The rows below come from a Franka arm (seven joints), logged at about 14 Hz.
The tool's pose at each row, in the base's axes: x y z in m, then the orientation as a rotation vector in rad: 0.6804 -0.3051 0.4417 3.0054 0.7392 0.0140; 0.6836 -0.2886 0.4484 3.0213 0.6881 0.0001; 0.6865 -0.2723 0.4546 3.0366 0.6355 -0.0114; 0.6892 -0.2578 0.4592 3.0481 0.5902 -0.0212; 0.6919 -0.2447 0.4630 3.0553 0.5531 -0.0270; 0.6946 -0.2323 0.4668 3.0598 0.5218 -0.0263; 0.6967 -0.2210 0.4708 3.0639 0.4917 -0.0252; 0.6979 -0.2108 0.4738 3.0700 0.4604 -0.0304
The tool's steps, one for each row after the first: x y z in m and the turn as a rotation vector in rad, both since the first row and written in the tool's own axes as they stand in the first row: 0.0105 -0.0128 -0.0073 0.0057 -0.0087 0.0343; 0.0206 -0.0256 -0.0142 0.0112 -0.0158 0.0694; 0.0297 -0.0369 -0.0193 0.0150 -0.0221 0.0993; 0.0382 -0.0471 -0.0236 0.0162 -0.0262 0.1235; 0.0463 -0.0567 -0.0279 0.0151 -0.0265 0.1439; 0.0534 -0.0655 -0.0324 0.0141 -0.0265 0.1635; 0.0592 -0.0738 -0.0358 0.0161 -0.0299 0.1839
